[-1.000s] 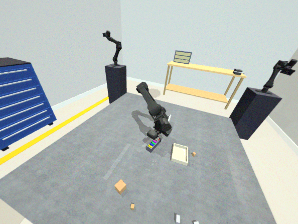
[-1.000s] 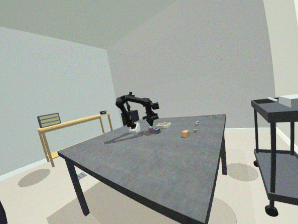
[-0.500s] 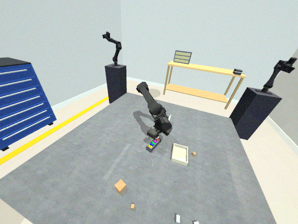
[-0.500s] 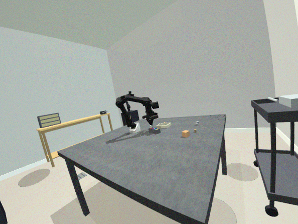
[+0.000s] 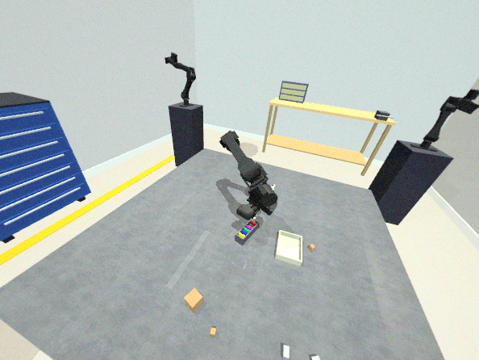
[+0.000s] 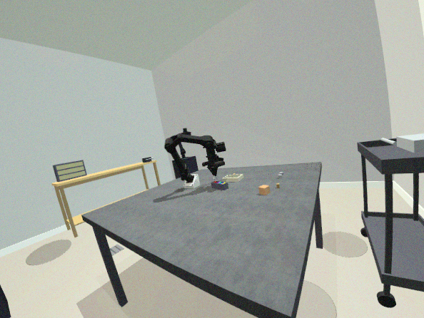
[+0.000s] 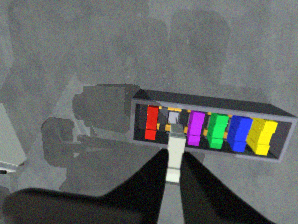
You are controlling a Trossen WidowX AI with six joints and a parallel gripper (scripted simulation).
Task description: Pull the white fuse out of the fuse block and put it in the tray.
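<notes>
Now: gripper tip 40 mm short of the tray, 180 mm to the right of it and 80 mm above it. Also, from my gripper tip: white fuse 10 mm below.
</notes>
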